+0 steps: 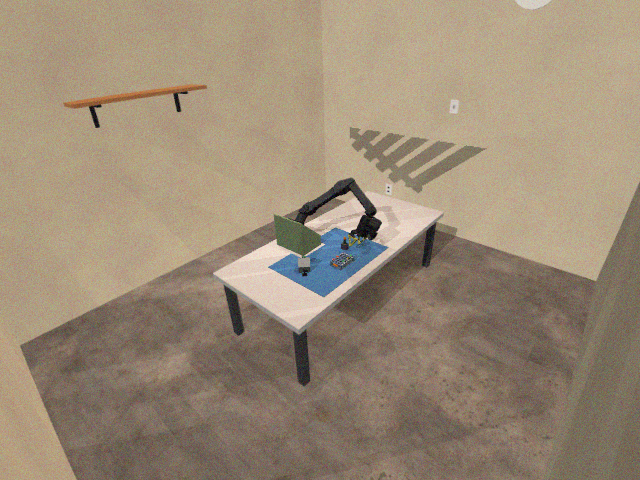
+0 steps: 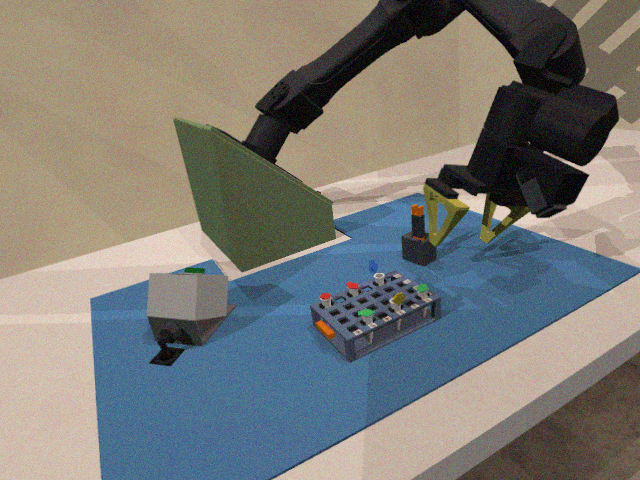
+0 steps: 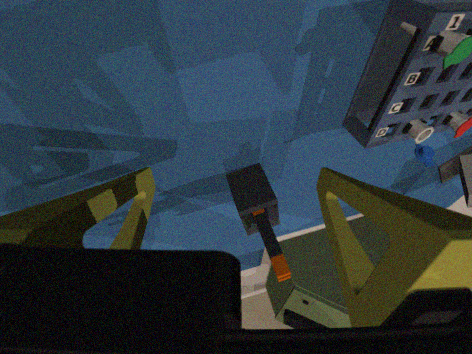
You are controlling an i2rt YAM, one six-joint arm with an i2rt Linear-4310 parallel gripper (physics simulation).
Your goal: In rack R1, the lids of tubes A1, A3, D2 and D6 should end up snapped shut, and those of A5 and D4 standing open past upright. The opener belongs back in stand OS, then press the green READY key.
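Places are measured from the arm's base along level axes (x ahead, y left, z up), in metres.
Pixels of known places: gripper, fingertip midpoint: (image 1: 354, 244) (image 2: 459, 242) (image 3: 235, 176); arm's base, link origin: (image 1: 298, 224) (image 2: 254, 159).
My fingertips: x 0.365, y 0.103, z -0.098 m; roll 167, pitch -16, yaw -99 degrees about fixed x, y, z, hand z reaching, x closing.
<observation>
Ahead of a thing's pixels: the offset from my fingertips to its top centre. "spot": to the spot under its first point. Level surfaces: height alone.
The open, empty gripper (image 1: 358, 241) (image 2: 459, 242) (image 3: 235, 172) has its yellow fingertips wide apart beside the opener. The opener {dx -0.063, dy -0.012, dz +0.044 m} (image 2: 418, 224) (image 3: 271, 242), black with an orange tip, stands upright in the dark block stand OS {dx -0.063, dy -0.012, dz -0.001 m} (image 2: 418, 250) (image 3: 252, 192). Rack R1 {dx +0.006, dy -0.170, dz +0.017 m} (image 2: 352, 347) (image 3: 422, 60) holds tubes: green A1 {dx +0.041, dy -0.122, dz +0.001 m} (image 2: 422, 289) (image 3: 459, 53), yellow A3 {dx +0.045, dy -0.164, dz +0.017 m} (image 2: 398, 298), green A5 {dx +0.031, dy -0.200, dz +0.001 m} (image 2: 366, 313), D2 {spot: dx -0.014, dy -0.137, dz -0.003 m} (image 2: 379, 279) (image 3: 424, 134) with its blue lid {dx -0.027, dy -0.133, dz +0.013 m} (image 2: 373, 266) (image 3: 425, 154) swung open, red D4 {dx -0.024, dy -0.172, dz +0.001 m} (image 2: 352, 285) and red D6 {dx -0.028, dy -0.211, dz +0.004 m} (image 2: 325, 297). A3's lid looks tilted; exact closure of the others is unclear. The green READY key {dx -0.162, dy -0.329, dz +0.043 m} (image 2: 194, 270) partly shows.
A grey box {spot: dx -0.144, dy -0.361, dz +0.010 m} (image 1: 303, 264) (image 2: 187, 297) bears the key at the mat's left, with a small black piece {spot: dx -0.119, dy -0.385, dz -0.037 m} (image 2: 166, 355) in front. A green panel (image 1: 294, 235) (image 2: 258, 217) (image 3: 320, 265) stands behind the blue mat {dz -0.041 m} (image 1: 323, 284) (image 2: 232, 413), near the arm's base.
</observation>
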